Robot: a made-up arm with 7 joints.
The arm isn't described. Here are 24 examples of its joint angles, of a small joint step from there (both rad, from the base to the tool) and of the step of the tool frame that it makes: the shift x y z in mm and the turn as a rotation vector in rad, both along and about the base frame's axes.
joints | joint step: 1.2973 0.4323 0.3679 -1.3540 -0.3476 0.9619 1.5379 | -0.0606 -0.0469 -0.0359 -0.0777 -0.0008 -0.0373 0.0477
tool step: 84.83 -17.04 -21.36 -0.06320 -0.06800 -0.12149
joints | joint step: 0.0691 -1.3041 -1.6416 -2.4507 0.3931 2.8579 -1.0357 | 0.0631 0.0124 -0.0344 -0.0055 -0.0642 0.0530 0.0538
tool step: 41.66 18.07 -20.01 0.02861 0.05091 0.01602
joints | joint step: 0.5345 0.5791 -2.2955 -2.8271 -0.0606 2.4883 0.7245 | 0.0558 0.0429 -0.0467 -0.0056 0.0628 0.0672 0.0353
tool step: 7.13 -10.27 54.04 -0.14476 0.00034 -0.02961
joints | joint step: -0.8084 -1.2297 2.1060 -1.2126 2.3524 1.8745 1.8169 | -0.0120 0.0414 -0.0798 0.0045 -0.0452 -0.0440 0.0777
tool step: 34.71 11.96 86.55 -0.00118 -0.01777 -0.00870
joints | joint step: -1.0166 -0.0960 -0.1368 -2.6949 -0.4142 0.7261 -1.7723 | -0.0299 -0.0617 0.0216 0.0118 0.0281 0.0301 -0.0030
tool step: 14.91 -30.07 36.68 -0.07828 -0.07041 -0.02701
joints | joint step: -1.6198 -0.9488 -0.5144 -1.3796 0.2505 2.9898 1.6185 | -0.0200 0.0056 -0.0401 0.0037 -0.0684 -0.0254 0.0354
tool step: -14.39 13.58 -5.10 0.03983 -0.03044 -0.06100
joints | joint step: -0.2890 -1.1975 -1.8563 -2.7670 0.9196 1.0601 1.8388 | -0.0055 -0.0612 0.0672 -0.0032 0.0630 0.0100 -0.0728
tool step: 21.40 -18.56 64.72 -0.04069 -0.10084 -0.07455
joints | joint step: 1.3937 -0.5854 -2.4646 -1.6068 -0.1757 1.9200 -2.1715 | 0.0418 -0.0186 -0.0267 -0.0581 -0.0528 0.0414 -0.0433
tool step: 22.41 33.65 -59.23 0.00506 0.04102 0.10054
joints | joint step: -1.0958 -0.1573 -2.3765 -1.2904 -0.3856 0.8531 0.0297 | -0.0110 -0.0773 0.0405 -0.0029 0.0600 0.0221 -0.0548
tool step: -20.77 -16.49 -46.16 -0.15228 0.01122 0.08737
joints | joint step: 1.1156 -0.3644 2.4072 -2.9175 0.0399 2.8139 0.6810 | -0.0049 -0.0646 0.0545 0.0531 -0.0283 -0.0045 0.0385
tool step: 1.64 -14.53 -15.37 0.03924 0.00195 0.05032
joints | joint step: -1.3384 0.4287 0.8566 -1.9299 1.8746 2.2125 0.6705 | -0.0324 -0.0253 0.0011 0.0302 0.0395 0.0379 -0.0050
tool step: -15.05 -42.47 33.04 -0.02061 -0.01424 -0.08710
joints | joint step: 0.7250 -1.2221 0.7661 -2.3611 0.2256 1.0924 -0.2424 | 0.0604 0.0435 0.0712 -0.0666 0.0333 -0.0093 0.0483
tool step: -33.44 21.38 -98.54 -0.10512 0.02159 0.00210
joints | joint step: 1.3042 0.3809 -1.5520 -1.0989 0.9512 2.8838 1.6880 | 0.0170 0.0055 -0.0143 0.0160 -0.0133 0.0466 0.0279
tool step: -17.57 13.51 10.21 0.01234 -0.05673 -0.01041
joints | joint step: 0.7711 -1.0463 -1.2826 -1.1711 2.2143 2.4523 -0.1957 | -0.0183 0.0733 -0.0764 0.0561 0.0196 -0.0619 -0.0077
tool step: -56.53 -24.15 2.98 -0.05778 0.02146 -0.11512
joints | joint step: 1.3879 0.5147 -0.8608 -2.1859 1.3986 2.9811 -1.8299 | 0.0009 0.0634 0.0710 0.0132 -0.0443 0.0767 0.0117
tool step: -28.08 38.50 -32.18 -0.10292 -0.02464 0.05938
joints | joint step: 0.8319 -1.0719 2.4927 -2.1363 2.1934 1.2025 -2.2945 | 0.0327 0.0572 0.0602 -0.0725 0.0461 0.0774 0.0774
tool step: 33.57 -45.00 -21.31 0.00707 -0.11787 -0.04454
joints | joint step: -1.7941 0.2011 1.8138 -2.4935 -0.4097 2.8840 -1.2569 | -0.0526 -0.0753 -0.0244 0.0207 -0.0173 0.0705 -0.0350
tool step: 10.13 -74.49 -6.51 -0.07897 -0.06829 -0.02802
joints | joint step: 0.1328 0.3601 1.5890 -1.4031 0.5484 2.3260 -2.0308 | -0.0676 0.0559 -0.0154 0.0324 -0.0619 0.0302 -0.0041
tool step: 103.12 -14.64 9.37 0.04161 -0.00079 -0.12704
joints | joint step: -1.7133 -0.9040 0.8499 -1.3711 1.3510 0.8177 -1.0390 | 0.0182 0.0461 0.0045 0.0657 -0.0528 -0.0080 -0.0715
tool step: -13.02 23.80 13.23 -0.03941 -0.02807 0.09521
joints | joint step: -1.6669 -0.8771 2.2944 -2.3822 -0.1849 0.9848 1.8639 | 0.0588 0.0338 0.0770 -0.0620 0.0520 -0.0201 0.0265
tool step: -66.14 39.90 -33.49 -0.01151 0.06546 0.03392
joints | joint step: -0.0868 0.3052 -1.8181 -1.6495 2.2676 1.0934 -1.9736 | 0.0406 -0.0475 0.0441 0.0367 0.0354 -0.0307 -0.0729
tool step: 68.92 -8.35 11.35 -0.11338 -0.08348 0.09344
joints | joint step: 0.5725 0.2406 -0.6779 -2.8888 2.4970 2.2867 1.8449 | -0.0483 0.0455 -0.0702 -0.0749 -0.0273 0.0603 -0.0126
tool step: -109.04 -48.36 4.88 -0.06575 0.15583 -0.10109
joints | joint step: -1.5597 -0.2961 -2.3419 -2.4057 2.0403 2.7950 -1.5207 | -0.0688 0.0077 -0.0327 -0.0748 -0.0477 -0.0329 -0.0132
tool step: 73.02 14.11 -31.60 -0.02089 -0.04046 -0.02401
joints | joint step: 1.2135 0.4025 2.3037 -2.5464 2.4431 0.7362 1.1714 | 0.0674 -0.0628 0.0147 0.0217 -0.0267 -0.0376 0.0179
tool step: 39.62 -53.15 -18.94 0.04521 0.03818 0.11939
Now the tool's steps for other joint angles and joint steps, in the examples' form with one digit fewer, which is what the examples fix.
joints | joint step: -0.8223 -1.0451 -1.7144 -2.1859 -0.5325 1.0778 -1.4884 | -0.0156 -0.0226 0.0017 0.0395 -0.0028 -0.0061 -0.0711
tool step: -33.7 13.9 14.5 -0.0748 -0.0306 -0.0114
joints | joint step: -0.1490 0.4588 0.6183 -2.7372 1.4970 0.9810 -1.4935 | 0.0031 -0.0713 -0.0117 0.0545 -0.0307 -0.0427 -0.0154
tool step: 75.5 3.9 32.1 0.0506 -0.1142 0.0020
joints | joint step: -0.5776 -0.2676 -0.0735 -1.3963 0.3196 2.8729 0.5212 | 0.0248 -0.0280 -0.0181 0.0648 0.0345 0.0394 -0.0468
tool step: -59.3 33.9 45.4 -0.0811 -0.1056 -0.0020
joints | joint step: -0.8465 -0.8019 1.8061 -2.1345 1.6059 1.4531 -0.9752 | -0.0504 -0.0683 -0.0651 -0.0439 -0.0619 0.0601 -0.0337
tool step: 89.2 -95.2 20.9 -0.0735 -0.1475 -0.1011
